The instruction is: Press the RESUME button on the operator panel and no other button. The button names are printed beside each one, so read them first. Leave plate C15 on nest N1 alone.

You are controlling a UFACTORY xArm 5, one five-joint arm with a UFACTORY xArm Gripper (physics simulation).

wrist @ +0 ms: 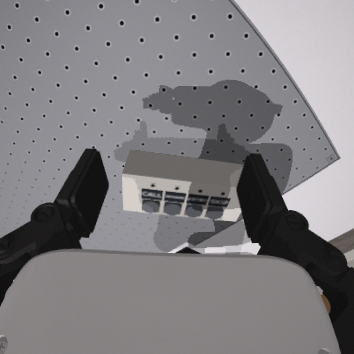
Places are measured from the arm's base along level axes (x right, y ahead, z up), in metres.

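Pixels of known places: gripper, between the fingertips: [172, 168].
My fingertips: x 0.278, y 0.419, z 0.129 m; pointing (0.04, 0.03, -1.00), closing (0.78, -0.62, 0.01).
Behind a point stands the place of what it marks.
The operator panel [182, 162] {z 0.007, x 0.234, y 0.346 m} is a beige box in the middle of the wrist view, with four dark round buttons in a row under black labels. The leftmost button [151, 205] {z 0.046, x 0.175, y 0.337 m} is labelled CALL. The second button from the left [173, 208] {z 0.046, x 0.195, y 0.314 m} has small, blurred print that reads as RESUME. The third button [194, 210] {z 0.046, x 0.216, y 0.293 m} has a blurred label, RETRY. The rightmost button [215, 212] {z 0.046, x 0.237, y 0.272 m} is labelled SKIP. My gripper [172, 168] {z 0.129, x 0.278, y 0.419 m} is open and empty, its fingers on either side of the panel in the view; the right finger overlaps the panel's right end. Plate C15 and nest N1 do not show.
The panel is on a grey perforated board [60, 100] {z -0.009, x 0.165, y 0.503 m}, whose edge and corner lie at the right. Arm shadows fall on the board around the panel. A dark piece [187, 250] {z -0.013, x 0.085, y 0.120 m} with white beside it shows partly behind the gripper body.
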